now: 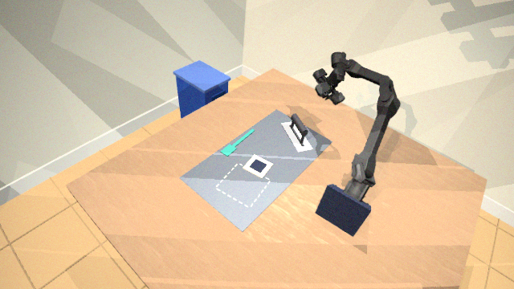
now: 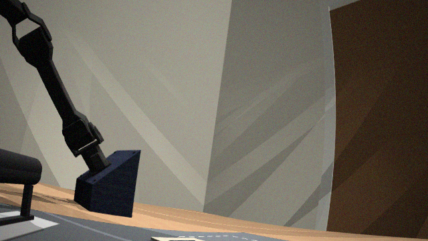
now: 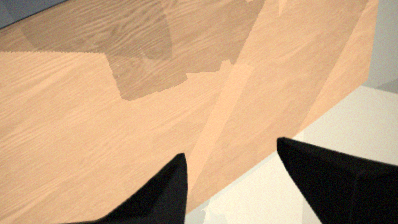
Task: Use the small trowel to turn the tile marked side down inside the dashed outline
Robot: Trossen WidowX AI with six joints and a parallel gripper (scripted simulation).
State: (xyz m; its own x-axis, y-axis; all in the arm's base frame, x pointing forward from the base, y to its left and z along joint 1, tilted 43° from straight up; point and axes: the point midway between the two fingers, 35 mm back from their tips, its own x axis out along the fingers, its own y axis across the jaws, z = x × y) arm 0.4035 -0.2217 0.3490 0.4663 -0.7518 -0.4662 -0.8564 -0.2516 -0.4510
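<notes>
Right now my gripper tip is 5 cm past the small trowel, 22 cm to the right of it and 9 cm above it. From my gripper tip the other things lie so: white tile: 5 cm behind, 49 cm to the left, 12 cm below; then grey mat: 3 cm behind, 44 cm to the left, 15 cm below; then teal flat tool: 11 cm ahead, 47 cm to the left, 12 cm below.
</notes>
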